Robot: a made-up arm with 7 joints.
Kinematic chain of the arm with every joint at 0, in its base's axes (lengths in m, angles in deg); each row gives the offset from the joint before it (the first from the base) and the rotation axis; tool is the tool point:
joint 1: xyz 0 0 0.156 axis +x
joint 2: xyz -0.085 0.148 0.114 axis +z
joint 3: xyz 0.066 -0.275 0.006 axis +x
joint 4: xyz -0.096 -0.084 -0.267 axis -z
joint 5: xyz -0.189 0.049 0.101 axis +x
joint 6: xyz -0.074 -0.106 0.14 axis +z
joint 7: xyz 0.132 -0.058 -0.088 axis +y
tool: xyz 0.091 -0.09 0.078
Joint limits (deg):
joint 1: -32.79..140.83
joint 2: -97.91..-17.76
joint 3: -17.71..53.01
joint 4: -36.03..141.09
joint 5: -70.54..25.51
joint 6: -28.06..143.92
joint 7: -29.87..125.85
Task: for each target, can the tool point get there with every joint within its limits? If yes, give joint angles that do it. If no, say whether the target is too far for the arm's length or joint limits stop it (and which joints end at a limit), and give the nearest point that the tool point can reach.
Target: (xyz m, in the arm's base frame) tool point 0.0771 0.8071 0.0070
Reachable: no: joint limits stop it (at a limit: joint 2, joint 3, joint 5, joint 6) | nearest point -0.0682 0.5809 0.0488 | short by 0.272 m
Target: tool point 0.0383 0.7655 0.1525
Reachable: no: joint limits stop it (at a limit: joint 2, joint 3, joint 6) | nearest point -0.0700 0.5919 0.1533 | short by 0.205 m
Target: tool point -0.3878 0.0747 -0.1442
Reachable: yes | joints 39.89 -28.72 33.60 2.99 13.62 -14.58 83.14
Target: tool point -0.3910 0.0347 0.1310
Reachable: yes | joints 39.12 -52.74 14.93 104.33 -14.73 33.93 66.71
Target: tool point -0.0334 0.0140 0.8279
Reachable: no: joint limits stop it (at a limit: joint 2, joint 3, joint 6) | nearest point -0.0779 0.0124 0.7525 | short by 0.088 m
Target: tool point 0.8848 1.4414 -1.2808
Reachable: no: too far | nearest point -0.0847 0.4550 -0.2353 | short by 1.734 m
